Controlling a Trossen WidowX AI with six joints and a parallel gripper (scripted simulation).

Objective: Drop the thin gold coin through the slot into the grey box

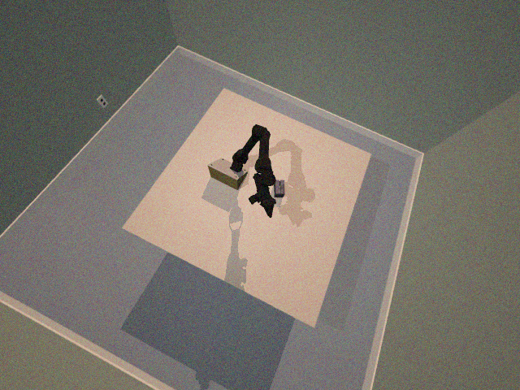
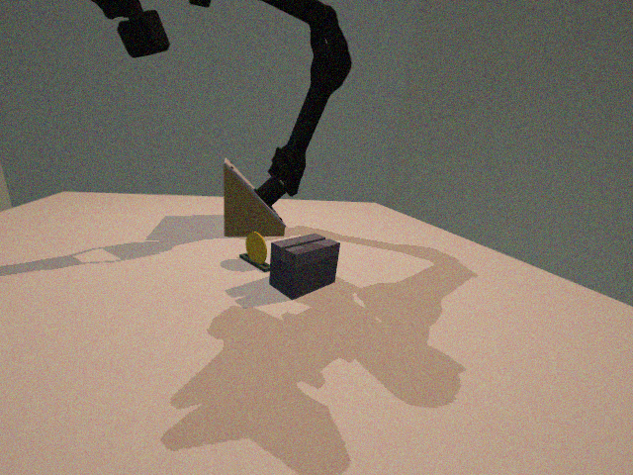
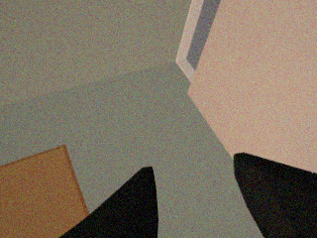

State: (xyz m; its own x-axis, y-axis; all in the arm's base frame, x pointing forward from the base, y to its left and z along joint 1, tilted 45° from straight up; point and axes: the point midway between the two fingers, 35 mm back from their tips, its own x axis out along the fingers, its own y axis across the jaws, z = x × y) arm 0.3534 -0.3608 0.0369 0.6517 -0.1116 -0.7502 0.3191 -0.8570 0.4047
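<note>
Right now the gold coin is 13 cm behind my gripper tip, 22 cm to the left of it and 34 cm below it.
</note>
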